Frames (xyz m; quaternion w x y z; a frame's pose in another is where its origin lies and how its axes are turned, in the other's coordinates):
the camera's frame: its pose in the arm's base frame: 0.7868 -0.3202 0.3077 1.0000 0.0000 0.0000 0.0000
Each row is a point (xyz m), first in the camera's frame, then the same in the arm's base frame.
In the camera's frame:
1: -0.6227 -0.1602 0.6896
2: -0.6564 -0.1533 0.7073
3: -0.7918 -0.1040 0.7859
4: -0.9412 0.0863 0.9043
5: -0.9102 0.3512 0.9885
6: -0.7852 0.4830 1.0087
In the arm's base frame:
1: 0.1641 -0.4804 0.9973
2: 0.1304 -0.4735 1.0150
3: -0.0050 -0.4242 1.0936
4: -0.1544 -0.2339 1.2120
5: -0.1234 0.0310 1.2962
6: 0.0016 0.1628 1.3164

